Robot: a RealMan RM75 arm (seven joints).
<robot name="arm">
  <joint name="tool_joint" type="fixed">
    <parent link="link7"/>
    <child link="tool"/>
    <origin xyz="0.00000 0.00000 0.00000" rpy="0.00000 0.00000 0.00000"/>
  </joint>
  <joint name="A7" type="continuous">
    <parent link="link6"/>
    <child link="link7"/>
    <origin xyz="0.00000 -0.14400 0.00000" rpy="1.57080 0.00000 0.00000"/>
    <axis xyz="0 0 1"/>
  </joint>
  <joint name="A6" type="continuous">
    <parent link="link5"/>
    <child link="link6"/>
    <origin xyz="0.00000 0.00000 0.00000" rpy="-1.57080 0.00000 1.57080"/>
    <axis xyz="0 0 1"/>
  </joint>
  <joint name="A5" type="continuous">
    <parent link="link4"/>
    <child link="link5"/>
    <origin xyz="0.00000 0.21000 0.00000" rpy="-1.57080 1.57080 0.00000"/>
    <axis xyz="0 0 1"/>
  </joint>
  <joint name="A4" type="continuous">
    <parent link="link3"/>
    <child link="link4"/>
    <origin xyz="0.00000 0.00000 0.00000" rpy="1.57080 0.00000 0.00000"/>
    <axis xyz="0 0 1"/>
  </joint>
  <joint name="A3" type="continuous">
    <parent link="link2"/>
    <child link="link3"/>
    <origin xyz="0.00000 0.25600 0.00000" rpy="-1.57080 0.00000 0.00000"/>
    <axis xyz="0 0 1"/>
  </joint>
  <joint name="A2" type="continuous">
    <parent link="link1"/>
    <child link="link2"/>
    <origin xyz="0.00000 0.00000 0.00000" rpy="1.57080 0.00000 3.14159"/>
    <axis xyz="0 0 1"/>
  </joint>
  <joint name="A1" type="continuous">
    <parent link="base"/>
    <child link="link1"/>
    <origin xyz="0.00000 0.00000 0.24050" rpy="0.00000 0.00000 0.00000"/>
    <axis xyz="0 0 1"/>
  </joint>
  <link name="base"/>
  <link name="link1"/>
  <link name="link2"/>
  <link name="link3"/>
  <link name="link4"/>
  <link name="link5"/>
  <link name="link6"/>
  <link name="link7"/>
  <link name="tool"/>
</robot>
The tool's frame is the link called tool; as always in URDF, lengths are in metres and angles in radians. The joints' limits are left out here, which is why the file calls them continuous.
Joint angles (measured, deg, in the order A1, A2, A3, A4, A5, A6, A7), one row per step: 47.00 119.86 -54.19 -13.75 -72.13 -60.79 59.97; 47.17 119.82 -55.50 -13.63 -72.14 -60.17 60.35; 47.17 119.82 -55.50 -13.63 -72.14 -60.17 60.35; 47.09 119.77 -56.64 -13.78 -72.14 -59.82 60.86; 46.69 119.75 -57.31 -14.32 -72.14 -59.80 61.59; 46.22 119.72 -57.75 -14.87 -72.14 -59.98 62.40; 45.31 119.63 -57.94 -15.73 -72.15 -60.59 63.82; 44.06 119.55 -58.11 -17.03 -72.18 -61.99 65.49; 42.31 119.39 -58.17 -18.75 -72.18 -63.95 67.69; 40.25 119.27 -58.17 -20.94 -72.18 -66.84 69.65; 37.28 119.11 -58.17 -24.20 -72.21 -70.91 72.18; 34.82 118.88 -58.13 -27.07 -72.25 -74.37 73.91; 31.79 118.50 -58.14 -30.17 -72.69 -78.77 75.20; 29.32 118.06 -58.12 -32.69 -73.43 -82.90 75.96; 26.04 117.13 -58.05 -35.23 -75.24 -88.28 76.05; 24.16 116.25 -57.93 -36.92 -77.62 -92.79 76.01
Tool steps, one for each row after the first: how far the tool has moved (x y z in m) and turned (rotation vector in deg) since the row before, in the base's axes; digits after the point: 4 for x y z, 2 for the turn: 0.0000 -0.0006 -0.0033 -0.84 -0.95 0.02; 0.0000 0.0000 0.0000 0.00 0.00 0.00; 0.0006 -0.0009 -0.0018 -0.67 -0.64 0.00; 0.0011 -0.0009 0.0003 -0.35 -0.04 -0.15; 0.0013 -0.0010 0.0009 -0.31 0.26 -0.22; 0.0030 -0.0018 0.0029 -0.35 0.95 -0.60; 0.0024 -0.0032 0.0043 -0.47 1.47 -0.15; 0.0039 -0.0046 0.0065 -0.54 2.03 -0.26; 0.0027 -0.0066 0.0079 -0.48 2.27 0.69; 0.0038 -0.0103 0.0115 -0.59 2.79 1.28; 0.0029 -0.0090 0.0107 -0.25 1.82 1.53; 0.0052 -0.0136 0.0112 -0.47 1.21 2.32; 0.0042 -0.0132 0.0090 -0.66 0.45 2.55; 0.0101 -0.0198 0.0099 -1.24 -0.86 3.22; 0.0060 -0.0154 0.0059 -1.89 -1.49 3.21
